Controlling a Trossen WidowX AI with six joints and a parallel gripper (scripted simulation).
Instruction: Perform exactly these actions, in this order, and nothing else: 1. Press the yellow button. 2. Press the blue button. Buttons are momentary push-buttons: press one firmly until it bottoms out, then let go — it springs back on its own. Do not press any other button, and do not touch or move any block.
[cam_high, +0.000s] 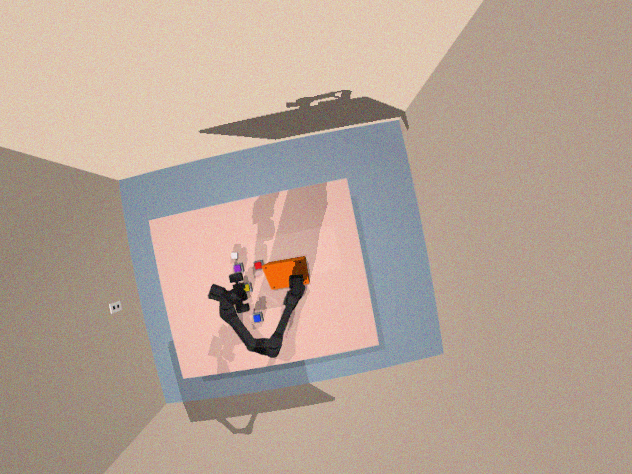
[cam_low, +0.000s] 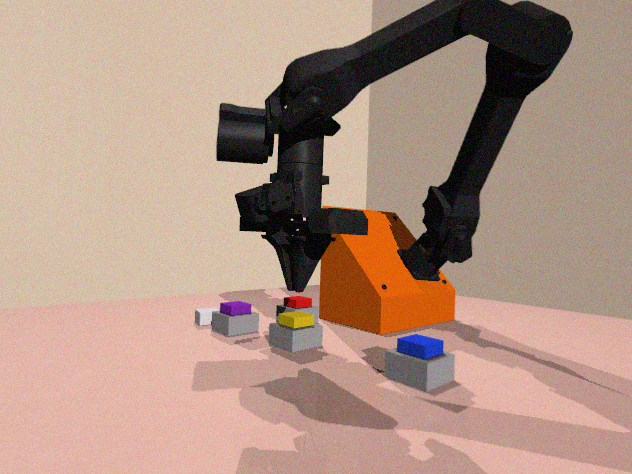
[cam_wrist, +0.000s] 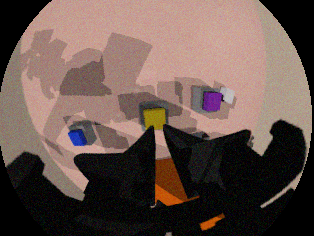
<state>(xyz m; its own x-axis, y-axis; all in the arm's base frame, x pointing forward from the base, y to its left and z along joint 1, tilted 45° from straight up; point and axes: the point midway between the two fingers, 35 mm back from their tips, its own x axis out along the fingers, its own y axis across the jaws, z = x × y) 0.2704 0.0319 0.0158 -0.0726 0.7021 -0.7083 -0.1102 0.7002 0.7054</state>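
Now: gripper tip 40 mm above the yellow button. From my gripper tip the other things lie so: blue button 160 mm to the left, 40 mm below, 40 mm behind; then purple button 100 mm to the right, 40 mm below, 30 mm ahead; then red button 110 mm to the right, 80 mm behind, 40 mm below.
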